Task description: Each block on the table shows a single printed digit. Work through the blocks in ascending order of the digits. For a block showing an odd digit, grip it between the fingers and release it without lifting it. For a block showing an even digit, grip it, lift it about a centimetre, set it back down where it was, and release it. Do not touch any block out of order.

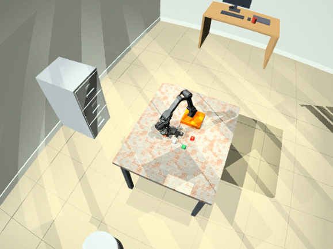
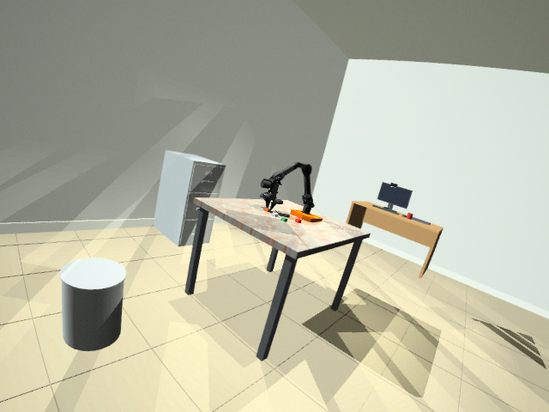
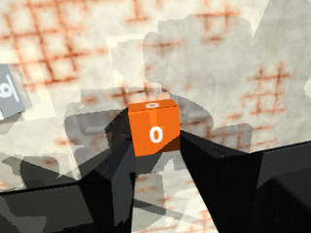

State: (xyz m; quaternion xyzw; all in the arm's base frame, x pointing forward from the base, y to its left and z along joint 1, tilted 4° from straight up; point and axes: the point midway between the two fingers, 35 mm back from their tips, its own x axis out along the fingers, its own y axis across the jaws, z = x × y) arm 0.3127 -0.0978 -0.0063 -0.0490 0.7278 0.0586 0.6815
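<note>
Right now my gripper tip is 210 mm to the right of the green block and 30 mm short of it. The rest, counted from my gripper tip: orange block (10 mm ahead); then black block (120 mm to the left, 80 mm behind); then red block (230 mm to the left, 90 mm behind).
</note>
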